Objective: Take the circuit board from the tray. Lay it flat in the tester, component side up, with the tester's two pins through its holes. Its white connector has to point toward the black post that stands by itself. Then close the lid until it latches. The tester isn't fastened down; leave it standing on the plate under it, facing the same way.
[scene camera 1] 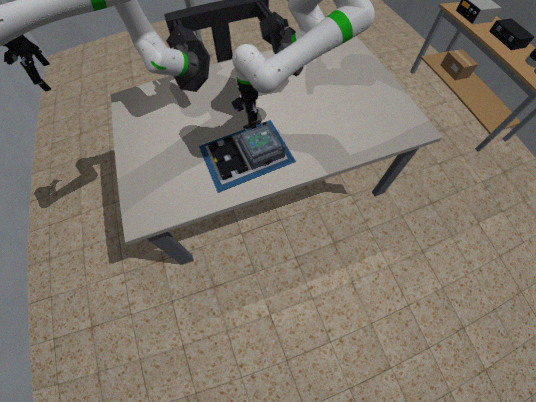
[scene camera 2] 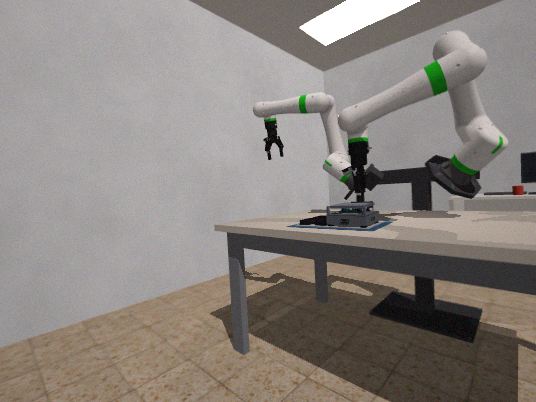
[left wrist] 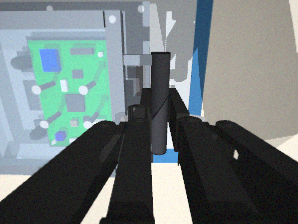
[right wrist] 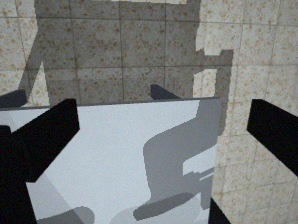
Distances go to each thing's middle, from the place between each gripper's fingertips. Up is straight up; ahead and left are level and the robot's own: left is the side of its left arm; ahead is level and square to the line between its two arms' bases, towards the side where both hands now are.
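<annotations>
Clear lid (scene camera 1: pixel 261 140): 290 mm ahead of my right hand, 890 mm to the left of it, 350 mm below it. My right gripper (scene camera 1: pixel 47 77): 320 mm short of the black tray (scene camera 1: pixel 237 160), 720 mm to the right of it, 420 mm above it.
From my left hand: black tray 110 mm ahead, 150 mm to the right, 90 mm below; clear lid 80 mm ahead, 20 mm to the left, 20 mm below.
</annotations>
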